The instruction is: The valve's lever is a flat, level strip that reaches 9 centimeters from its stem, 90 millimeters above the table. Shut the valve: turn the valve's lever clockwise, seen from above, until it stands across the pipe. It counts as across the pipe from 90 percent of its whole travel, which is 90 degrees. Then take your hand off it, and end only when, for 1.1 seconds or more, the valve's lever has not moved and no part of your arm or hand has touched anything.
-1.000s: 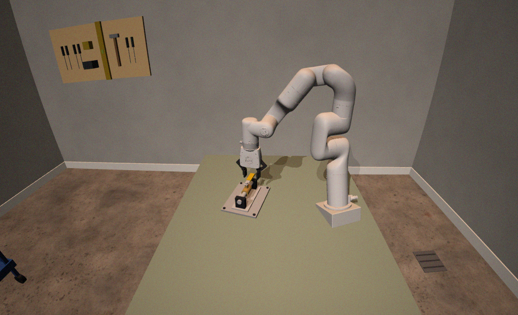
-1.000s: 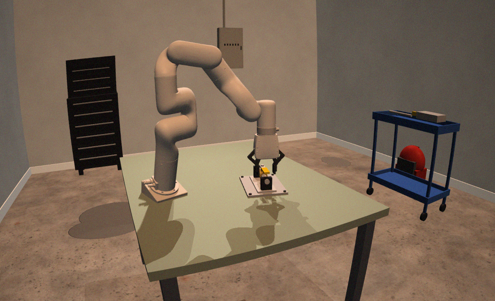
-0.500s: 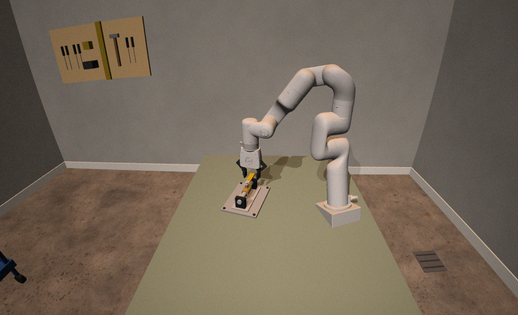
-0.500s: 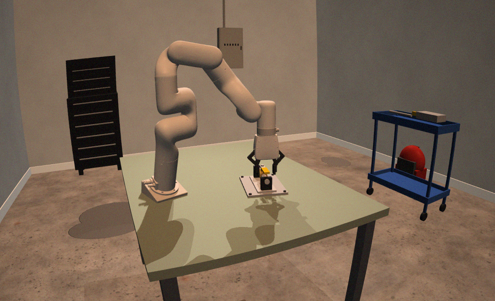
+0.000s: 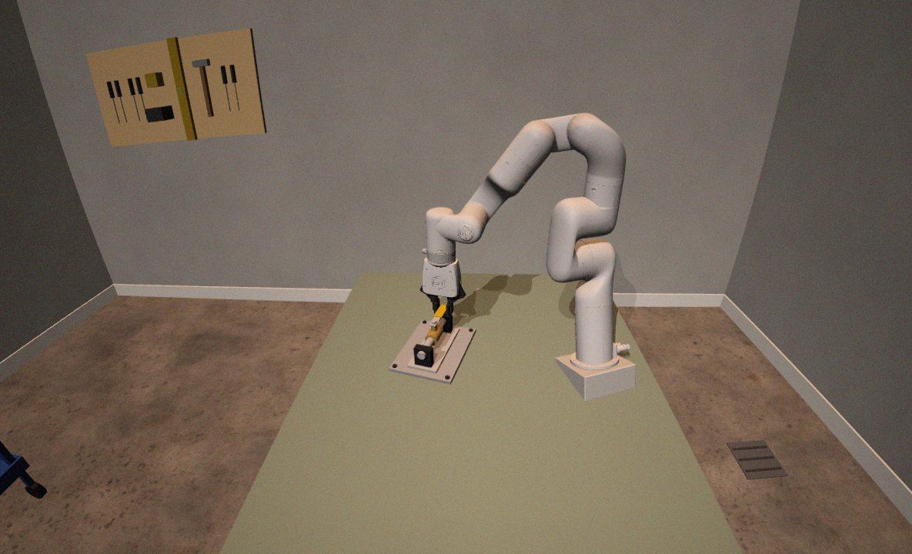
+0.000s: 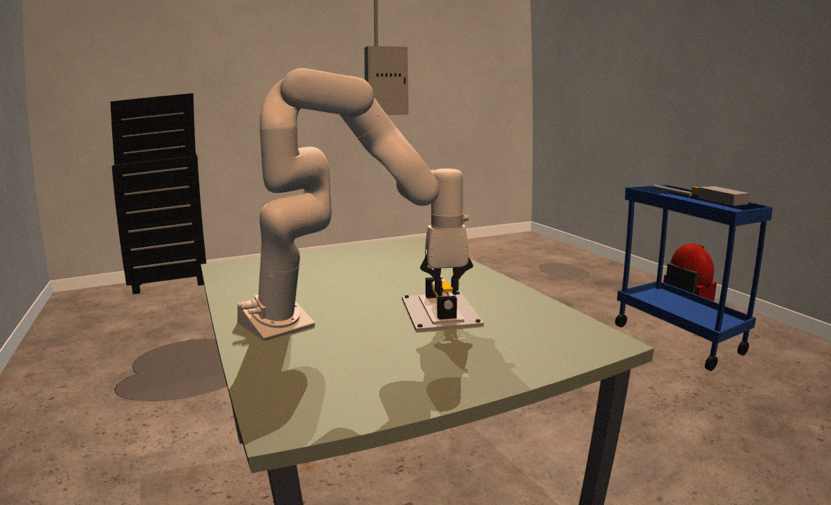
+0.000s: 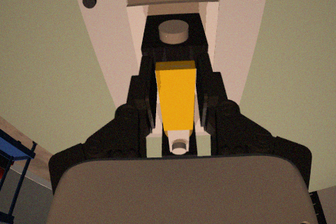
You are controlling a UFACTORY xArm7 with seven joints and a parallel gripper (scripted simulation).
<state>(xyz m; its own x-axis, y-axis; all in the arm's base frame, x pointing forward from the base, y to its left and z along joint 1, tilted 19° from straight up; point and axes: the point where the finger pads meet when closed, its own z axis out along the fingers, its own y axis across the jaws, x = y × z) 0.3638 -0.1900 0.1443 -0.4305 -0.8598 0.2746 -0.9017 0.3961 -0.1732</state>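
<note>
My gripper is now 40 mm to the right of the yellow valve lever and 20 mm short of it. From my hand the other things lie so: baseplate (90 mm below, 70 mm to the left, 30 mm ahead).
</note>
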